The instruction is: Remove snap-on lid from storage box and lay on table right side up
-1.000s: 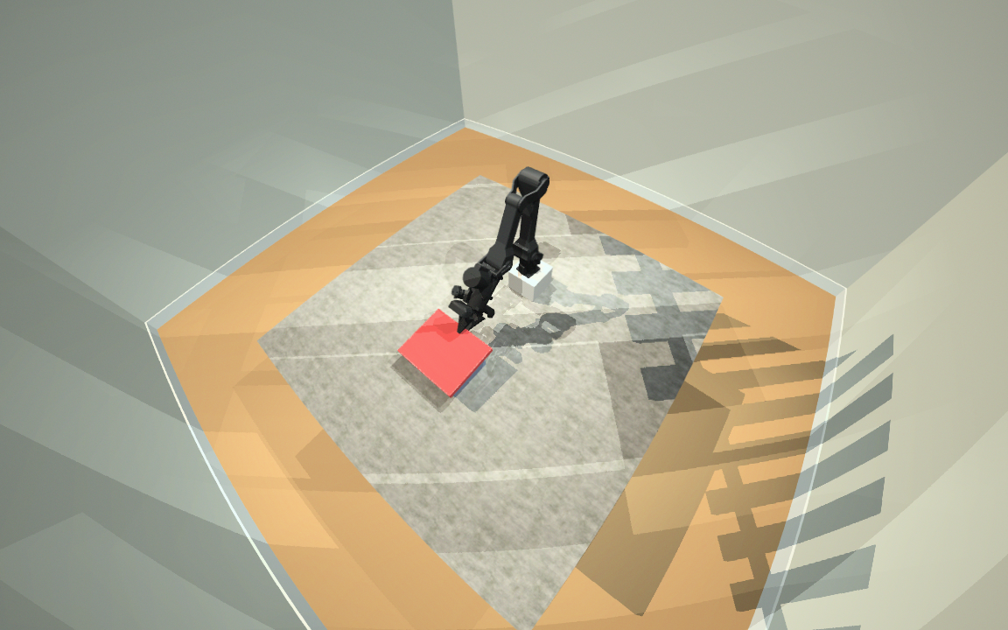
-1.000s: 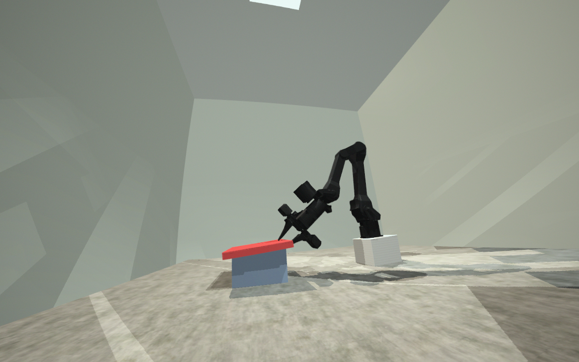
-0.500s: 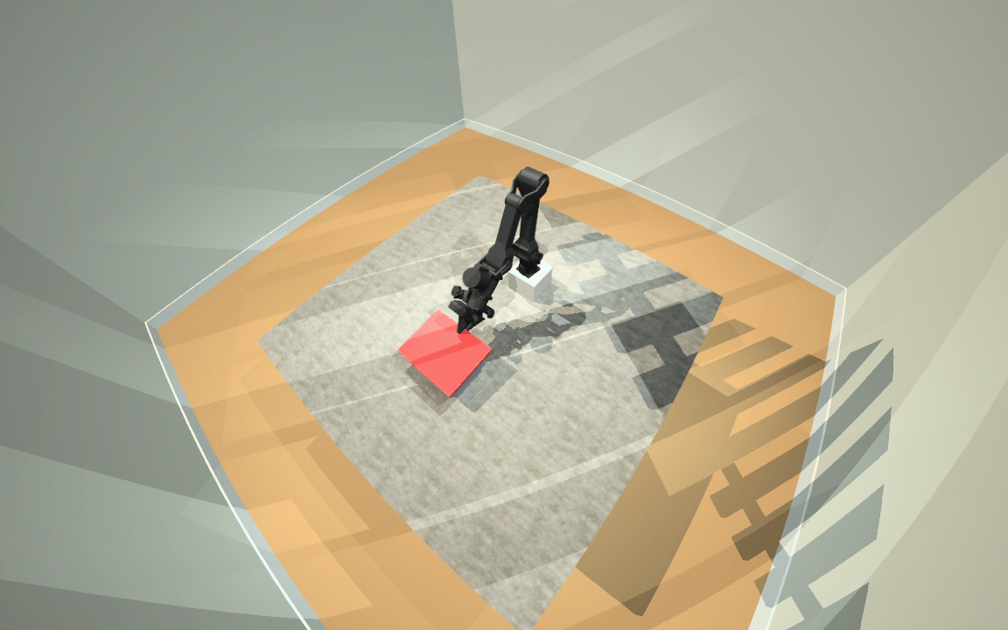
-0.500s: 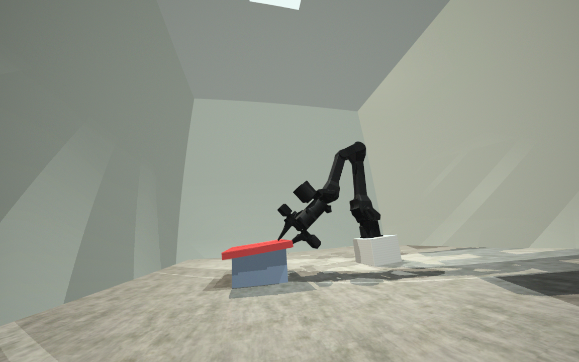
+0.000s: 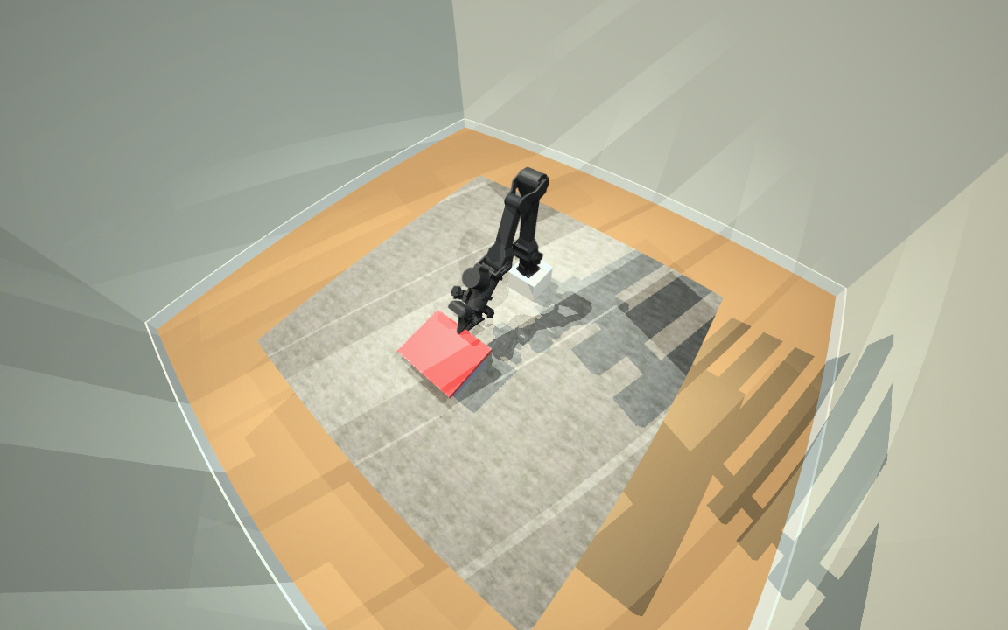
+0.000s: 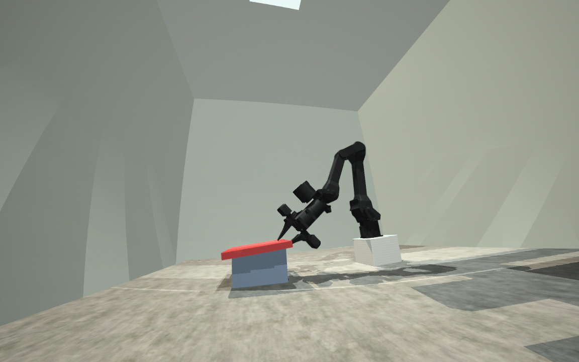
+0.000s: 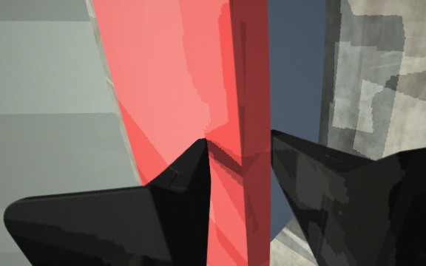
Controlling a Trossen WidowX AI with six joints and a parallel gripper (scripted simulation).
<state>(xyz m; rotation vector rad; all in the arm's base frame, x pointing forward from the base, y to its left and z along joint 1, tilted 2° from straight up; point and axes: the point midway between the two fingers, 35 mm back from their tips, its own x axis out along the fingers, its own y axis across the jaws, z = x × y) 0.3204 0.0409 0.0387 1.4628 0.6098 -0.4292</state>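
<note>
Right now the red lid is 80 mm ahead of my gripper tip and 10 mm to the left of it. The rest, counted from my gripper tip: blue-grey storage box: 70 mm ahead, 50 mm below, 10 mm to the left.
</note>
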